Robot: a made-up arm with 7 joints.
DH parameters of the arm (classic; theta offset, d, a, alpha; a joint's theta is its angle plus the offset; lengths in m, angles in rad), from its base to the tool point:
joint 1: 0 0.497 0 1.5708
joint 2: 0 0.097 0 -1.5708
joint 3: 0 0.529 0.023 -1.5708
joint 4: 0 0.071 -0.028 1.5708
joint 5: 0 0.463 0 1.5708
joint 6: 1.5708 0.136 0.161 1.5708
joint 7: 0 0.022 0 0
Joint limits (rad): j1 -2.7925..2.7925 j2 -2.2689..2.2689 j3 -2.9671..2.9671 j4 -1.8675..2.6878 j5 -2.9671..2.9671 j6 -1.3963..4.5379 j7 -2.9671..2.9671
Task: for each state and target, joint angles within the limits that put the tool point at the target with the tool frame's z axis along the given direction. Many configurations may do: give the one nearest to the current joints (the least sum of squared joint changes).
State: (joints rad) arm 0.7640 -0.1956 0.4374 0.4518 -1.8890 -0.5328 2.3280
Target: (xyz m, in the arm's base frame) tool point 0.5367 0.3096 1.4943 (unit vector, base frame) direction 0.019 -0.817 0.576
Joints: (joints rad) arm 0.5266 -0.4203 -0.3509 0.3726 -2.0212 0.2282 2.3280
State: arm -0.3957 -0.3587 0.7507 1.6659 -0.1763 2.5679 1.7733
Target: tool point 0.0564 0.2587 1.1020 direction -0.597 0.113 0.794
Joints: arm 0.2853 -0.0500 1.3433 1.7329 -0.6785 3.1286 1.7733
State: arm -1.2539 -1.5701 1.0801 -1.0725 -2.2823 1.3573 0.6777
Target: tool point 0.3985 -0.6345 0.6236 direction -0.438 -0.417 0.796
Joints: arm -0.6688 -2.2689 0.7052 -1.8320 -2.8720 1.2014 0.6777
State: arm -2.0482 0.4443 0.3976 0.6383 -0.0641 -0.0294 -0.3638
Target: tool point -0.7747 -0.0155 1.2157 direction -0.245 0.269 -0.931
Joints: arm -2.7677 -0.2720 -0.1945 0.9990 -0.2656 -0.1019 -0.3638
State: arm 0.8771 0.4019 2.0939 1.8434 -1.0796 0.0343 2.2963
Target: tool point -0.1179 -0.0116 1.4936 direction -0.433 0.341 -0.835
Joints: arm 0.9520 -0.3840 2.9671 0.9842 -0.8713 -0.6686 2.2963
